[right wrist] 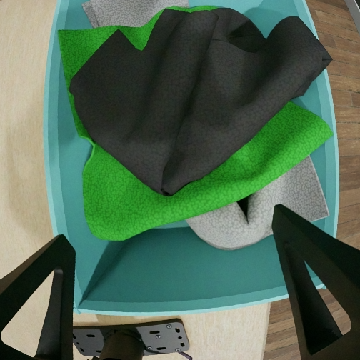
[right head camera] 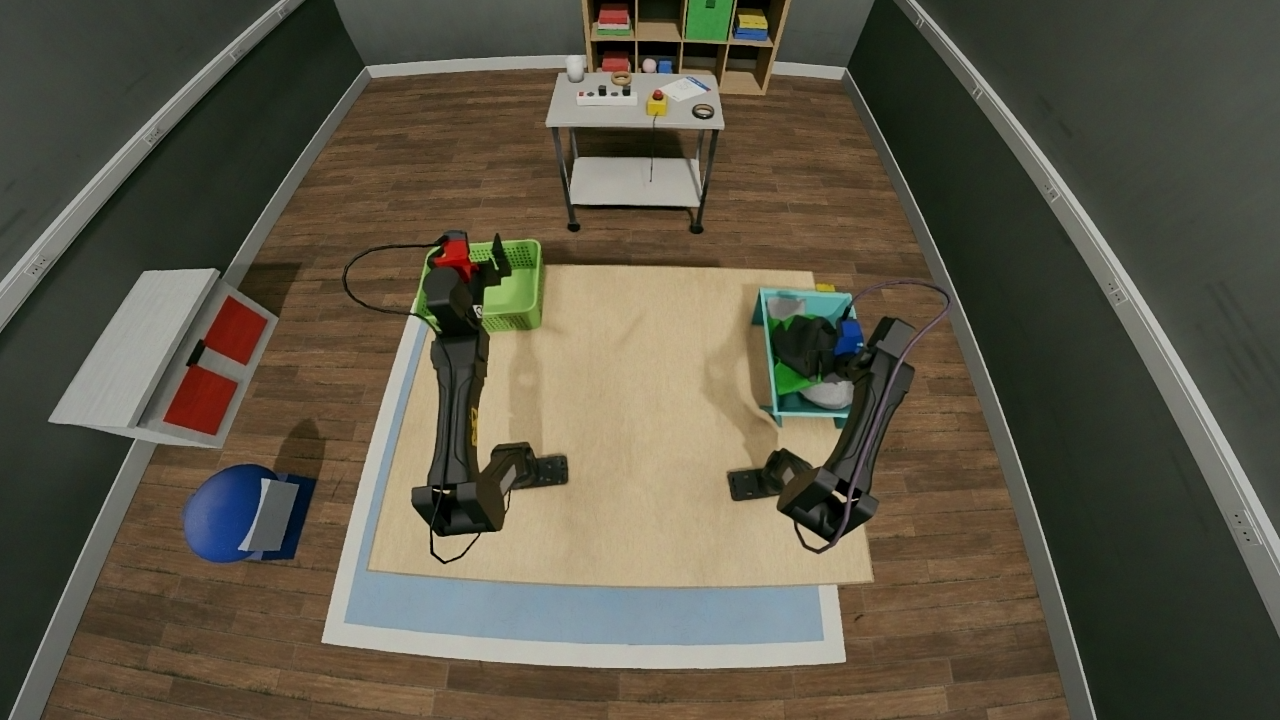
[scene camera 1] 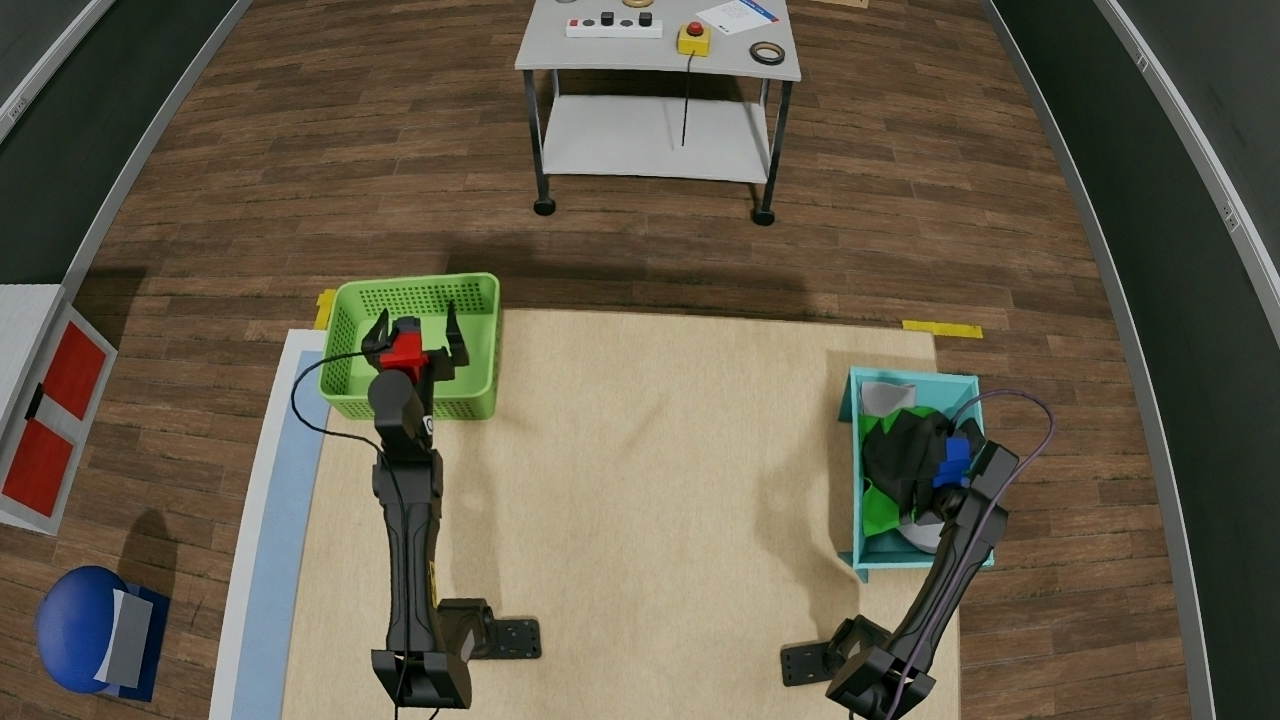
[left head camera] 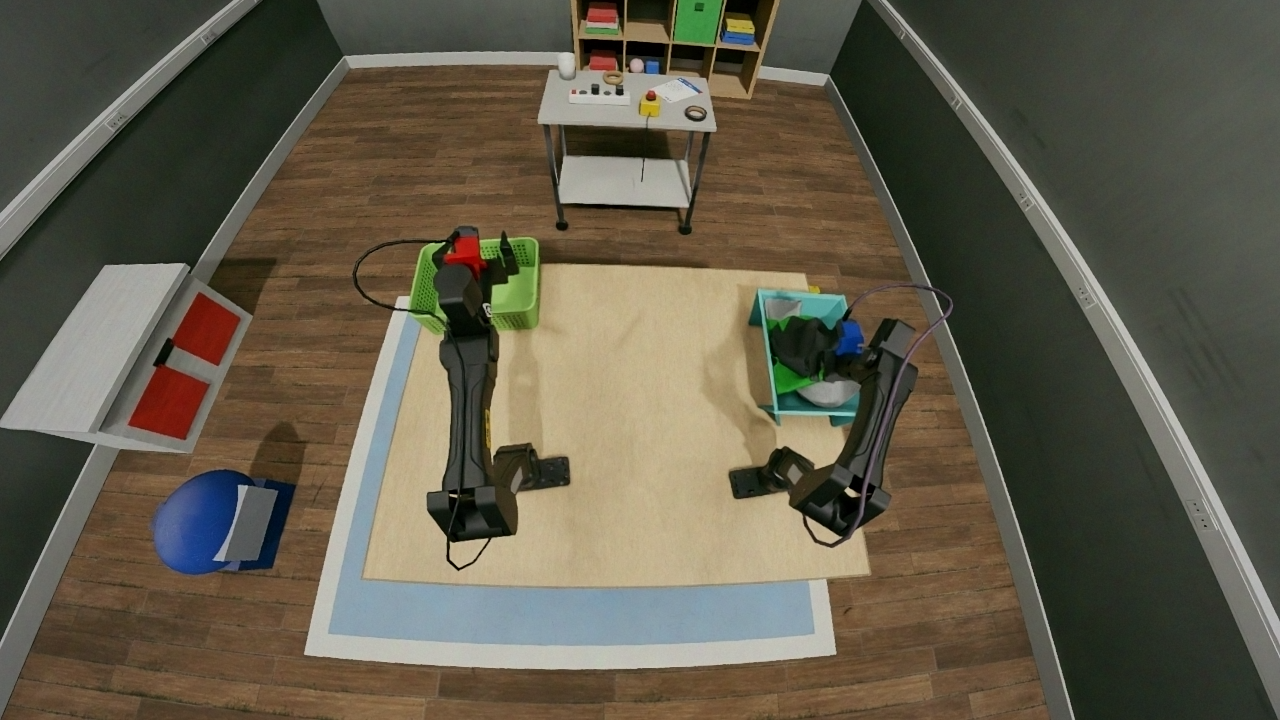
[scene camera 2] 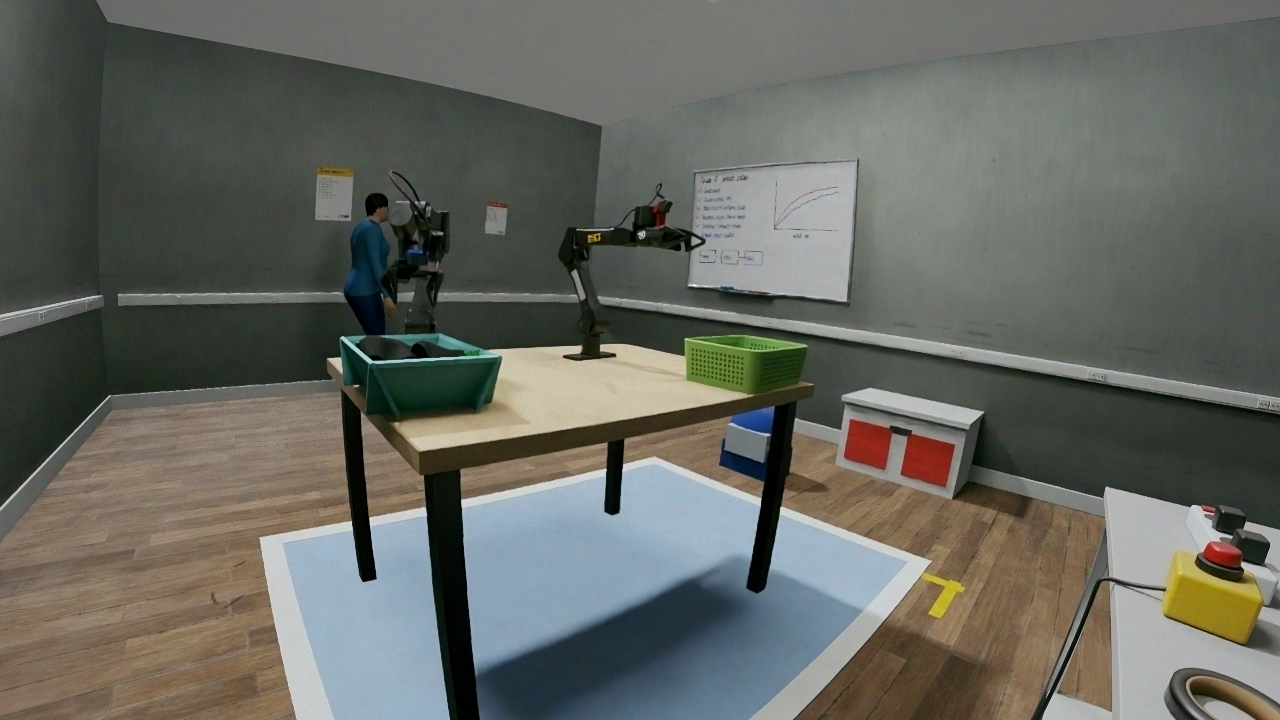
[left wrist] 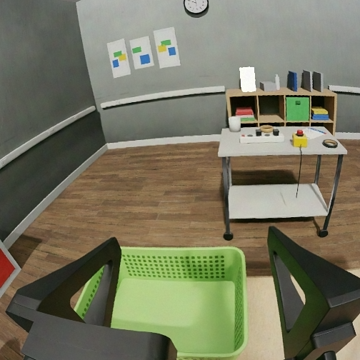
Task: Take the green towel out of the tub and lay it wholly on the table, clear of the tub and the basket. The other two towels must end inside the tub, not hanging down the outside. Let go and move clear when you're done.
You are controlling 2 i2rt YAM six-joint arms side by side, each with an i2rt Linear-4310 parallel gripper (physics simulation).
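Note:
The teal tub (left head camera: 805,412) (scene camera 1: 857,465) (scene camera 2: 438,389) (right wrist: 180,270) stands at the table's right side and holds three towels. The dark towel (left head camera: 802,347) (scene camera 1: 904,452) (right wrist: 190,90) lies bunched on top. The green towel (left head camera: 792,378) (scene camera 1: 879,512) (right wrist: 135,210) is spread beneath it, its edges showing around the dark one. The grey towel (left head camera: 830,393) (scene camera 1: 921,537) (right wrist: 300,190) lies lowest, showing at two ends of the tub. My right gripper (right wrist: 163,233) is open, pointing down above the tub. My left gripper (scene camera 1: 418,308) (left wrist: 190,241) is open and empty, high above the green basket (scene camera 1: 487,358) (left wrist: 175,300).
The wooden table (left head camera: 626,402) (scene camera 1: 626,501) (scene camera 2: 554,385) stretches between the tub and the basket, which stands at its far left corner in the head views. Both arm bases are bolted to it. A grey trolley (left head camera: 626,111) stands on the floor behind the table.

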